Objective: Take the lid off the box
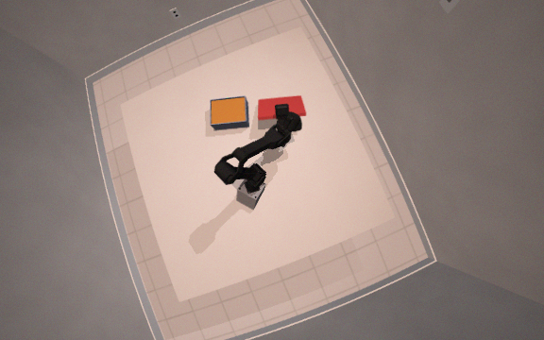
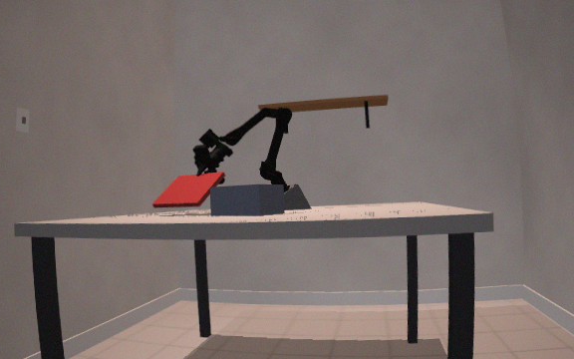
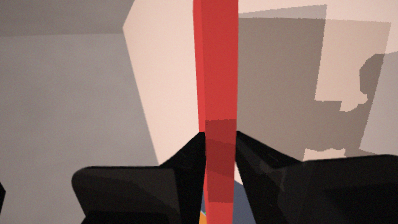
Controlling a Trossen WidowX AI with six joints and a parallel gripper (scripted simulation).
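The red lid is 90 mm ahead of my hand, 30 mm to the right of it and 70 mm below it. The rest, counted from my hand: storage box (210 mm ahead, 230 mm to the left, 120 mm below).
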